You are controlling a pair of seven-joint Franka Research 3 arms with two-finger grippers.
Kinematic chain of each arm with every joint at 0, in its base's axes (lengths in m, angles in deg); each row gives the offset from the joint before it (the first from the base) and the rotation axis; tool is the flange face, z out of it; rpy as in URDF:
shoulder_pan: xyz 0 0 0.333 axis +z
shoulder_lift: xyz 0 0 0 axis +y
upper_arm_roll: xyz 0 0 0.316 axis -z
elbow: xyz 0.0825 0 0 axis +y
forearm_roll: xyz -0.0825 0 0.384 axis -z
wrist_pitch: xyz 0 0 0 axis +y
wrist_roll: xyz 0.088 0 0 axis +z
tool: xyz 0 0 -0.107 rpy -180 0 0
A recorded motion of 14 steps. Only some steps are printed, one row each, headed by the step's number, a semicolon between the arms.
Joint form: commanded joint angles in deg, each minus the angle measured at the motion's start. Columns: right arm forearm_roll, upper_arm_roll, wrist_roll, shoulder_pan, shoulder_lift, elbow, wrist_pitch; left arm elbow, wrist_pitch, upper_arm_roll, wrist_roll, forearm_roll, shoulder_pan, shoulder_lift.
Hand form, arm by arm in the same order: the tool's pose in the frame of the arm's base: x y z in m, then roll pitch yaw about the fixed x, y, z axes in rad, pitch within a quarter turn. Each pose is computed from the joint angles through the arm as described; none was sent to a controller.
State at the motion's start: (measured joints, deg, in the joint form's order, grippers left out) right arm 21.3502 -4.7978 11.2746 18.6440 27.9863 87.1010 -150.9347; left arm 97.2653 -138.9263 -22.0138 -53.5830 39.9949 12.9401 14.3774
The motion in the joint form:
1: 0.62 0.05 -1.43 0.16 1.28 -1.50 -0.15; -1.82 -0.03 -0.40 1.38 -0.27 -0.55 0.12
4: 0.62 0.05 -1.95 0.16 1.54 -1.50 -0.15; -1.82 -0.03 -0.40 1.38 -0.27 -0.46 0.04
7: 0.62 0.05 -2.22 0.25 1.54 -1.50 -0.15; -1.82 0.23 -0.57 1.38 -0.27 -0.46 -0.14
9: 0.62 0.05 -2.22 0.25 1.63 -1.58 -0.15; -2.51 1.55 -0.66 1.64 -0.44 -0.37 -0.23
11: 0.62 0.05 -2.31 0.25 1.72 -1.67 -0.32; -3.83 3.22 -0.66 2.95 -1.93 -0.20 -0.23
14: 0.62 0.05 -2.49 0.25 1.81 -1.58 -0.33; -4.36 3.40 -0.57 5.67 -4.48 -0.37 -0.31
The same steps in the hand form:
1: 0.6821 0.2941 0.4471 2.6773 -0.5092 0.9579; 0.5694 0.3609 0.5261 3.1112 -0.7089 0.0777
4: 0.6826 0.2943 0.4437 2.6849 -0.5095 0.9471; 0.5685 0.3618 0.5270 3.1115 -0.7102 0.0791
7: 0.6822 0.2953 0.4437 2.6873 -0.5116 0.9438; 0.5670 0.3627 0.5287 3.1095 -0.7105 0.0808
9: 0.6825 0.2954 0.4433 2.6875 -0.5115 0.9437; 0.5671 0.3625 0.5335 3.0997 -0.7066 0.0795
11: 0.6829 0.2957 0.4433 2.6872 -0.5149 0.9434; 0.5683 0.3619 0.5422 3.1011 -0.6940 0.0740
14: 0.6829 0.2957 0.4413 2.6907 -0.5138 0.9394; 0.5702 0.3595 0.5472 3.1127 -0.6773 0.0841

